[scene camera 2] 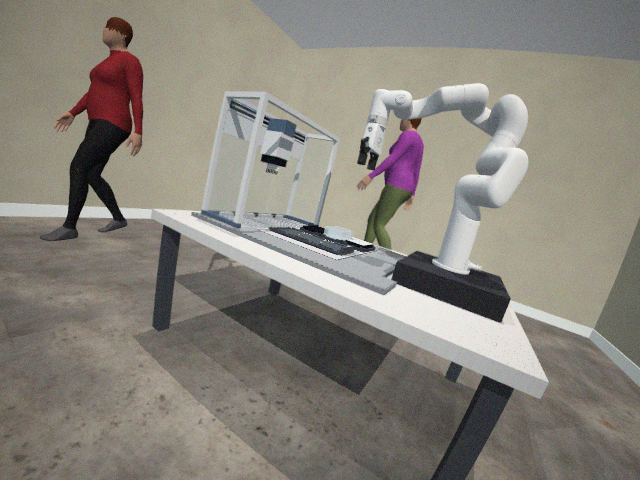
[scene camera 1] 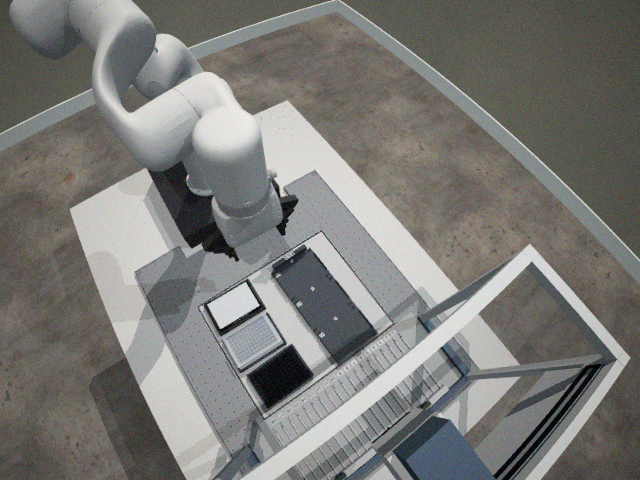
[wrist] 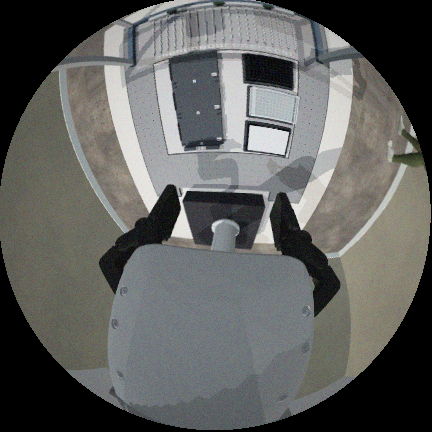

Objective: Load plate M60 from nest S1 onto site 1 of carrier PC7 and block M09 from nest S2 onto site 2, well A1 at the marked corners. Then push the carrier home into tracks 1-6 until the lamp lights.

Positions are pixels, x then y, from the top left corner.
Labels:
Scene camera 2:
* gripper: 366, 167
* long dark carrier: 336, 248

